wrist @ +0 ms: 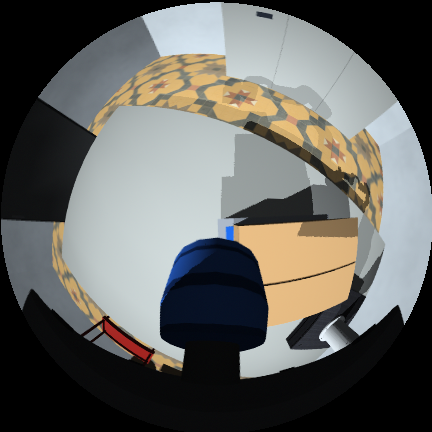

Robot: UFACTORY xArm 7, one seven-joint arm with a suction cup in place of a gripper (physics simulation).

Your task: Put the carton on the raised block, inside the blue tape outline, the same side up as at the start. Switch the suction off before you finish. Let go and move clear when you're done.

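Pixels of known places: hand, tool point: [215, 271]; arm's base, link origin: [331, 327].
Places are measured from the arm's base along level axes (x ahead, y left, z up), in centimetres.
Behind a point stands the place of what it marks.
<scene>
The tan carton [310, 252] @[x 46.4, y -16.1, z 18.1 cm] is right of the suction cup in the wrist view, with its seamed face towards the camera. A piece of the blue tape outline [229, 233] @[x 54.9, y -12.8, z 5.2 cm] and the pale raised block [221, 226] @[x 56.8, y -13.2, z 5.1 cm] show just beyond the carton's left edge. The carton covers the rest of the visible block area. My dark blue suction cup [215, 247] overlaps the carton's left edge in view, its tip off to the left of the carton's middle, and holds nothing. The cup hides the carton's lower left part. How squarely the carton sits inside the outline cannot be told.
The pale table top [140, 190] @[x 84.1, y -9.5, z -6.9 cm] spreads left and above. A dark slab [306, 334] @[x 12.8, y 4.6, z 0.0 cm] with a white cylinder [337, 332] @[x 4.5, y -1.5, z 6.9 cm] stands at the lower right. A red-panelled frame [127, 337] is beyond the table at the lower left. A black panel [45, 165] is at the far left.
</scene>
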